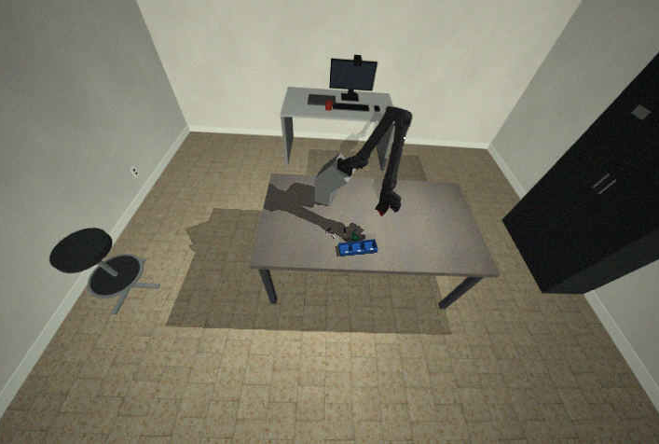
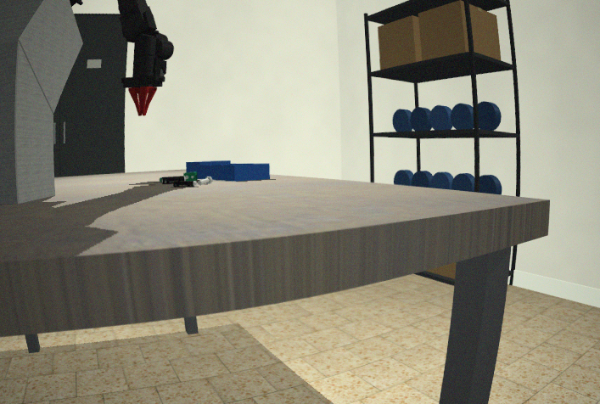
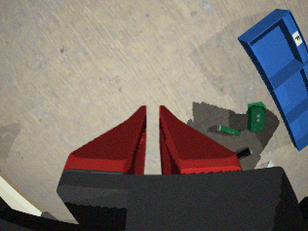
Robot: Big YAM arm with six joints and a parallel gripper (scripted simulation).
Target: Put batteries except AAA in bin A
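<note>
Now: the blue tray 180 mm ahead of my hand, 150 mm below it and 140 mm to the right of it. From my hand the other things lie so: green 9 V battery: 170 mm to the right, 160 mm below, 100 mm ahead; then white bolt: 300 mm to the right, 170 mm below, 110 mm ahead; then thin green battery: 170 mm below, 160 mm to the right, 50 mm ahead.
</note>
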